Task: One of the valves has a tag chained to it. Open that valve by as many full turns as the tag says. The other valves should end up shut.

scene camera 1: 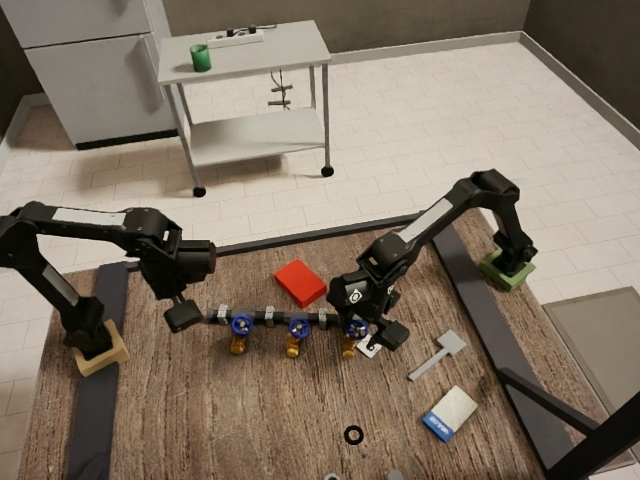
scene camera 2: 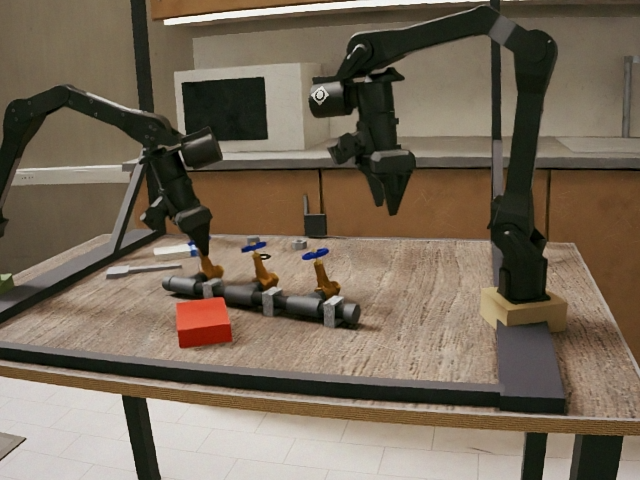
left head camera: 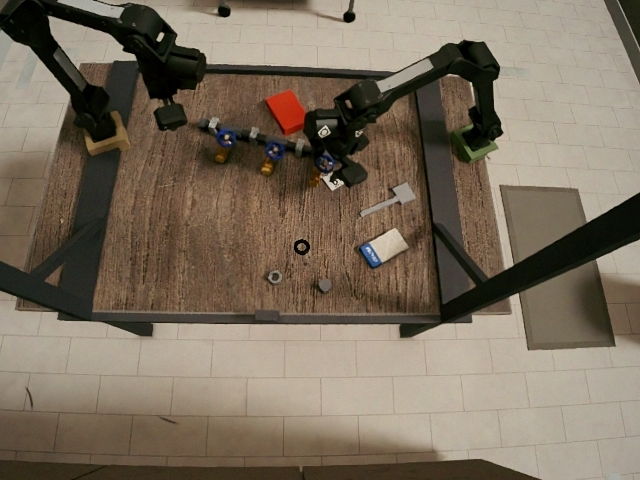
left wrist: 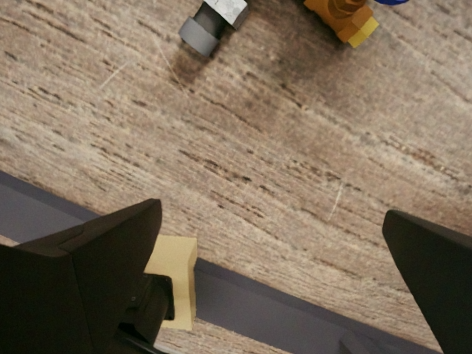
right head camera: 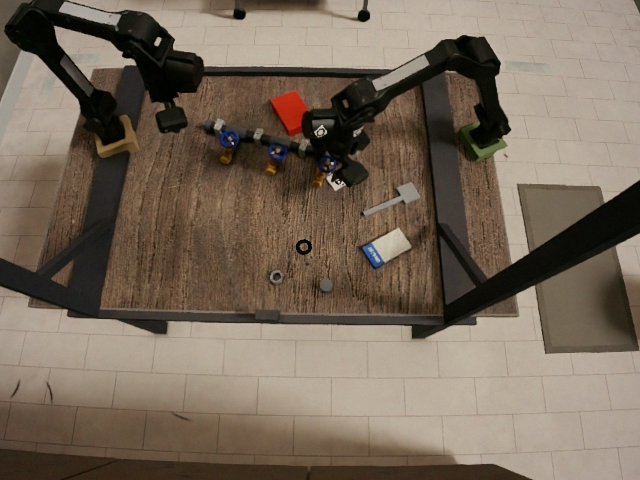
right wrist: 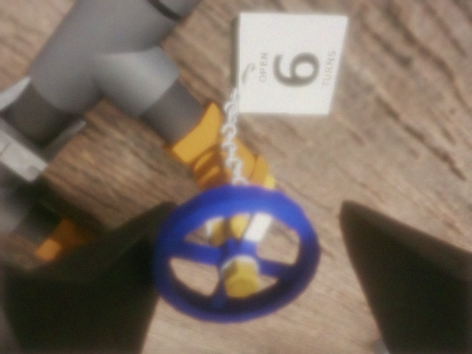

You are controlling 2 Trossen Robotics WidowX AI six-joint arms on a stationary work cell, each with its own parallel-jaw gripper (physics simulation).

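Pixels of known places: left gripper, between the fingertips: [scene camera 2: 385,210] [left wrist: 272,215]; right gripper, between the fingertips: [scene camera 1: 357,339] [scene camera 2: 203,252] [left head camera: 323,172] [right head camera: 325,172] [right wrist: 258,212]; left arm's base, origin of its link: [scene camera 1: 96,344] [scene camera 2: 523,295] [left head camera: 102,130] [left wrist: 145,295] [right head camera: 112,133]; right arm's base, origin of its link: [scene camera 1: 508,264] [left head camera: 476,139] [right head camera: 484,137].
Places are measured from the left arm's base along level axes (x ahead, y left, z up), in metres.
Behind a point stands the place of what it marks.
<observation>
Three brass valves with blue wheels stand along a grey pipe [scene camera 1: 281,316] {y -0.177, x 0.395, z -0.013 m} [scene camera 2: 305,307] {y -0.098, x 0.327, z -0.020 m}. The valve farthest right in scene camera 1 has a white tag [scene camera 1: 368,346] [right wrist: 292,30] {y -0.346, x 0.544, z -0.041 m} chained to it, reading "OPEN 6 TURNS". My right gripper [scene camera 2: 205,250] {y -0.346, x 0.494, z 0.017 m} [right wrist: 258,212] {y -0.346, x 0.494, z 0.017 m} is open; the tagged valve's wheel [right wrist: 240,197] {y -0.334, x 0.522, z 0.042 m} lies between its fingers in the right wrist view, not gripped. The middle wheel [scene camera 2: 253,246] {y -0.237, x 0.398, z 0.051 m} and the far wheel [scene camera 2: 315,254] {y -0.158, x 0.299, z 0.049 m} have no gripper at them. How far each valve is turned cannot be told. My left gripper [scene camera 2: 386,206] {y -0.122, x 0.186, z 0.122 m} [left wrist: 272,215] {y -0.122, x 0.186, z 0.122 m} is open and empty, high above the table.
A red box [scene camera 1: 299,281] {y -0.112, x 0.487, z -0.015 m} [scene camera 2: 204,330] {y -0.046, x 0.486, z -0.021 m} lies behind the pipe in scene camera 1. A grey hammer-shaped tool [scene camera 1: 450,342] {y -0.455, x 0.686, z -0.035 m} and a blue-and-white box [scene camera 1: 449,413] {y -0.574, x 0.563, z -0.030 m} lie to the right. A black ring [left head camera: 295,246] {y -0.485, x 0.363, z -0.044 m}, a nut [left head camera: 268,279] {y -0.541, x 0.269, z -0.035 m} and a grey cylinder [left head camera: 324,285] {y -0.608, x 0.387, z -0.025 m} lie nearer the front.
</observation>
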